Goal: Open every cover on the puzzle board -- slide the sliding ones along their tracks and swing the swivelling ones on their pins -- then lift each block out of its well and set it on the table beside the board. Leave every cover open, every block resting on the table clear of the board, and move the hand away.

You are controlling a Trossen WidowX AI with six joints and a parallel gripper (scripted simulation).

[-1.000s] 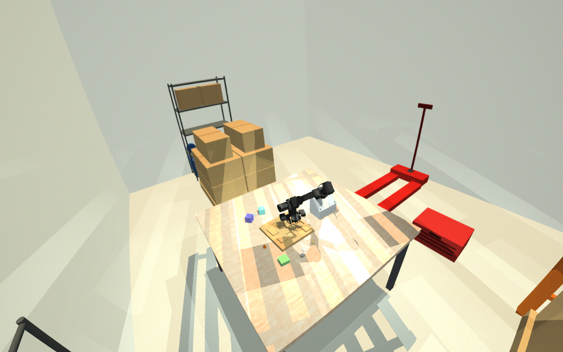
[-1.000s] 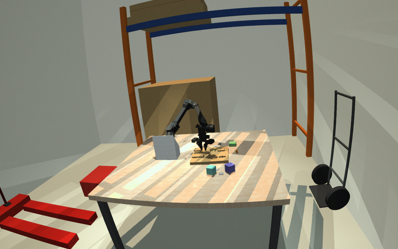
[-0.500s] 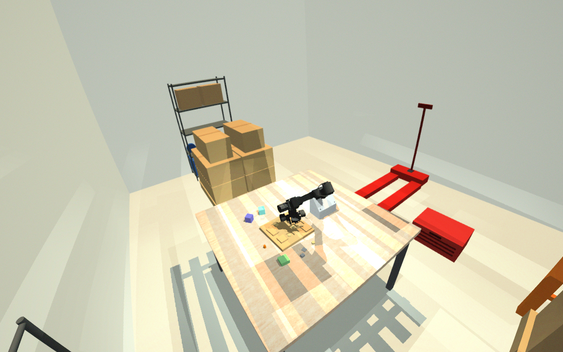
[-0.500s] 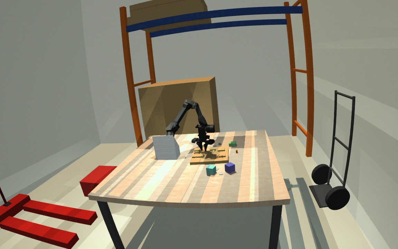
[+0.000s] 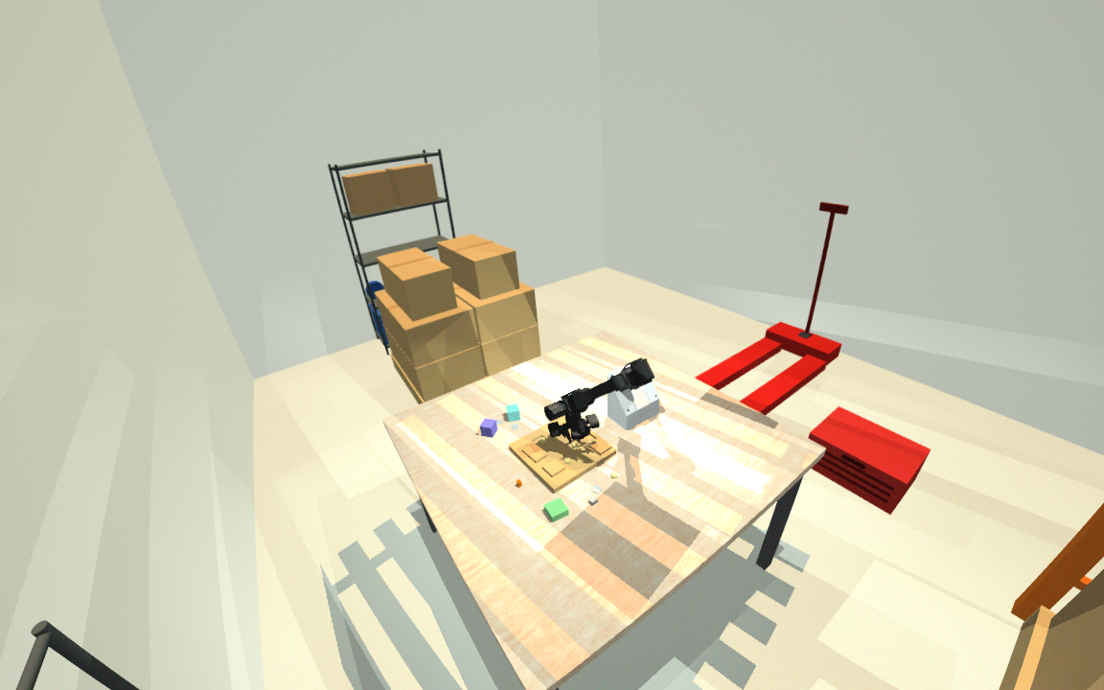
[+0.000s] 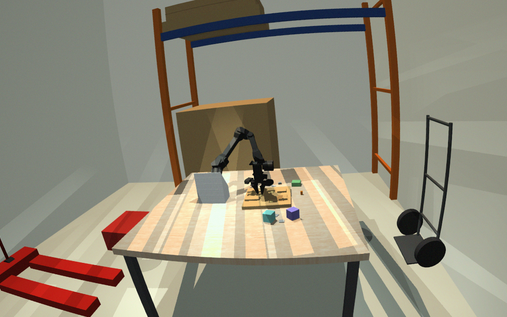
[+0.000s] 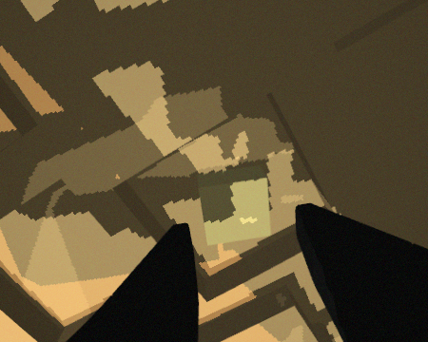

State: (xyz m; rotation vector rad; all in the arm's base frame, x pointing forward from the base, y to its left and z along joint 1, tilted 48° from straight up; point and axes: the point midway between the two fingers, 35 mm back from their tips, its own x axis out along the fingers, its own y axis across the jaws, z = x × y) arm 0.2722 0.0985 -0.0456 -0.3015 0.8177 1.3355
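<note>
Now: gripper tip 4 cm short of the wooden puzzle board and 1 cm above it. Round my gripper tip: tiny orange piece: 27 cm ahead, 3 cm to the left, 2 cm below; then small grey piece: 11 cm ahead, 25 cm to the left, 2 cm below; then green block: 23 cm ahead, 21 cm to the left, 2 cm below.
</note>
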